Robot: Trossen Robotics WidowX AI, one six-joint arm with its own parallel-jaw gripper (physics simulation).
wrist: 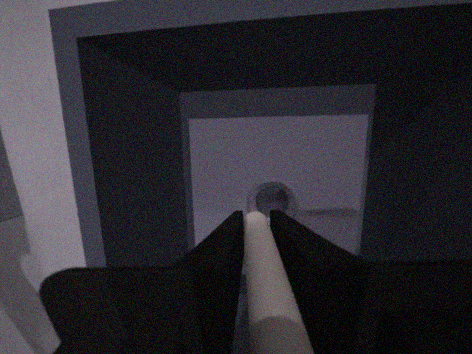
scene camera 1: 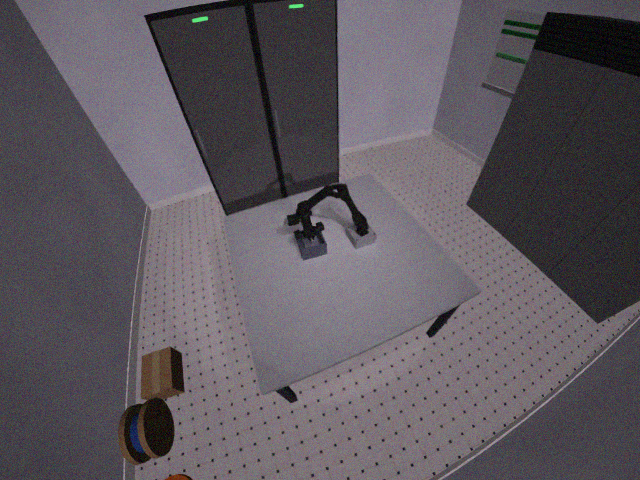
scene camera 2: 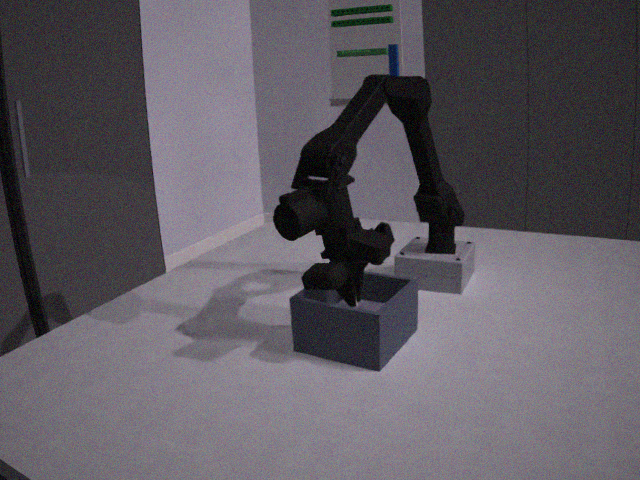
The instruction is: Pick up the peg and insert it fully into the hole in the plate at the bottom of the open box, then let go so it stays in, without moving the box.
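Pixels of known places: gripper, fingertip midpoint: [wrist: 256, 218] [scene camera 1: 311, 240] [scene camera 2: 355, 304]; arm's base at its link origin: [scene camera 1: 361, 231] [scene camera 2: 441, 249].
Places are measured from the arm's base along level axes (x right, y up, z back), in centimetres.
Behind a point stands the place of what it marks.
The open box [scene camera 1: 313, 251] {x 4.9, y -0.9, z -33.9 cm} [scene camera 2: 336, 330] {x 14.0, y -1.4, z -38.9 cm} [wrist: 77, 150] {x 7.5, y 2.7, z -24.6 cm} is blue-grey and stands on the table. In the wrist view a light plate [wrist: 280, 150] {x 9.8, y -1.3, z -32.2 cm} lies at its bottom, with a round hole [wrist: 272, 196] in it. My gripper [scene camera 2: 354, 302] {x 12.9, y -0.6, z -30.1 cm} [wrist: 256, 218] {x 12.9, y -0.6, z -30.1 cm} is shut on the pale round peg [wrist: 270, 270] {x 13.0, y 3.8, z -30.7 cm}. The fingertips reach down inside the box opening in the scene camera 2 view. In the wrist view the peg's far end shows just below the hole and overlaps the ring around it. How far the peg's tip is above the plate is hard to tell.
The box walls surround the fingers. The arm's light base block [scene camera 1: 363, 238] {x -5.0, y 0.0, z -2.8 cm} [scene camera 2: 429, 273] {x 2.0, y -3.1, z -7.2 cm} stands on the table [scene camera 1: 356, 299] {x -33.5, y -7.1, z -30.0 cm} [scene camera 2: 206, 413] {x 28.5, y -7.1, z -57.3 cm} behind the box. A carton [scene camera 1: 156, 373] and a spool [scene camera 1: 156, 427] are on the floor.
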